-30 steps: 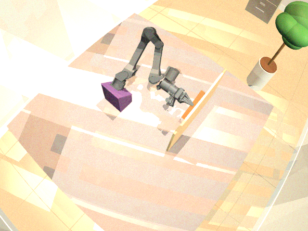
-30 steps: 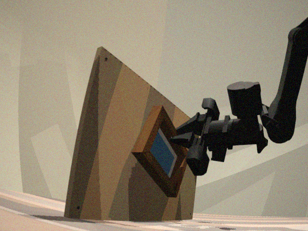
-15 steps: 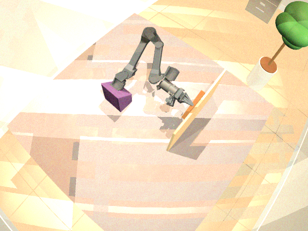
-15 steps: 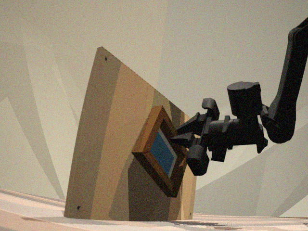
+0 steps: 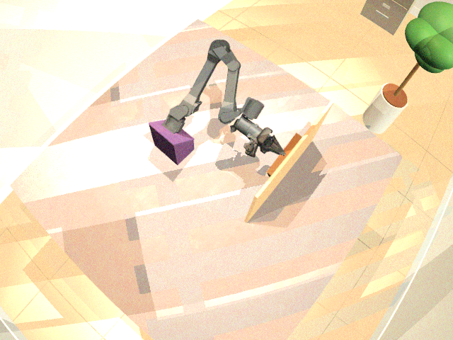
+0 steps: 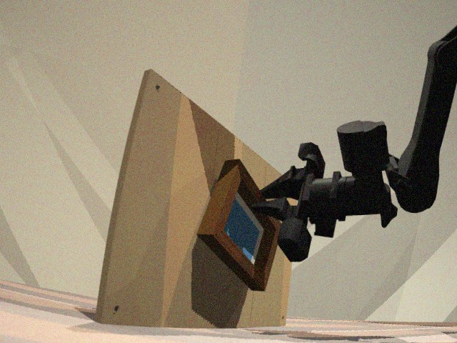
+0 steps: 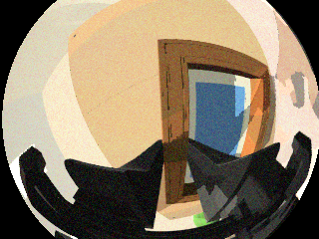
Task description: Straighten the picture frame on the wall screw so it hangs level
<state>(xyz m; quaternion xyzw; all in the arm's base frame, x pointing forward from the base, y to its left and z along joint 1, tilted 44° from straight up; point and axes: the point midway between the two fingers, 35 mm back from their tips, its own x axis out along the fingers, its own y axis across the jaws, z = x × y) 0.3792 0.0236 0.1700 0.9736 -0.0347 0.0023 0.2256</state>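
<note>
Now: gripper tip 1 cm short of the picture frame, 2 cm to the right of it and 5 cm above it. Round my gripper tip: wall panel 2 cm ahead, 2 cm to the left, 5 cm below.
</note>
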